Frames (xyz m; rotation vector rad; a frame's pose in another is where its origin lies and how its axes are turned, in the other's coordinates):
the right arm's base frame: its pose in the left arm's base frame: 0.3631 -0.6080 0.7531 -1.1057 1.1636 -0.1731
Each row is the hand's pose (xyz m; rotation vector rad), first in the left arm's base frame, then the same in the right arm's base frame.
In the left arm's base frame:
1: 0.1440 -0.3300 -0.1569 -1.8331 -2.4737 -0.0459
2: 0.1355 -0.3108 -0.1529 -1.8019 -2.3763 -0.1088
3: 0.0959 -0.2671 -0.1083 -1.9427 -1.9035 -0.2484
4: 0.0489 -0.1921 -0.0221 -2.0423 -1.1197 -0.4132
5: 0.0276 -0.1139 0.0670 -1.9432 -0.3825 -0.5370
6: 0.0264 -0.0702 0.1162 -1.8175 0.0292 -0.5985
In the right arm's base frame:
1: 0.3148 0.9240 0.0220 0.9634 1.8028 2.1122
2: 0.2965 0.9340 0.0267 0.8998 1.8741 2.1973
3: 0.2230 0.9378 0.0202 -0.8147 -1.7011 -2.1586
4: 0.0999 0.9284 0.0252 -0.6139 -1.1961 -1.7756
5: -0.0156 0.9080 0.0527 -0.3903 -0.7416 -1.3738
6: -0.0750 0.8926 0.0765 -0.2559 -0.4810 -1.1335

